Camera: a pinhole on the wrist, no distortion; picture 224 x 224 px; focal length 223.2 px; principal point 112.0 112.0 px. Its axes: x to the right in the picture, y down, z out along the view. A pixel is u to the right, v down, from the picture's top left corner.
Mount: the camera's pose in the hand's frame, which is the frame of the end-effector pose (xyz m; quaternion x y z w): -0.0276 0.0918 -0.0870 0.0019 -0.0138 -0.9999 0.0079
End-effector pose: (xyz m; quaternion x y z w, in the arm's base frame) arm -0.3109 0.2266 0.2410 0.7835 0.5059 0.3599 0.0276
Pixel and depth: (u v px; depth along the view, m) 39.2 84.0 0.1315
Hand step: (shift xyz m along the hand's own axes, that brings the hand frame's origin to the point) 0.0145 0.1126 0.0441
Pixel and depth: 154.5 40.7 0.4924
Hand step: -0.1258 0.2611 0.4005
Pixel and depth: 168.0 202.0 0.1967
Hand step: -0.0765 0.0172 0.1116
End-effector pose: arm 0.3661 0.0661 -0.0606 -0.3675 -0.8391 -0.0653 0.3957
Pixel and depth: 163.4 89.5 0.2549
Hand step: -0.0877 0.1236 0.1669
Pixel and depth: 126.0 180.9 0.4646
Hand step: -0.0563 -0.0392 0.3813
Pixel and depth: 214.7 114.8 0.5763
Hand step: -0.2949 0.0963 0.4883
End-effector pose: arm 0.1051 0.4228 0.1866 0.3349 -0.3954 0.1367 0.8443
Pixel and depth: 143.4 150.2 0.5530
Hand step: -0.1061 0.0112 0.4681
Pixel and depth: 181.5 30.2 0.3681
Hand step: -0.1458 0.2350 0.2768
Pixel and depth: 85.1 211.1 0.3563
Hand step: 0.0164 -0.0558 0.2737
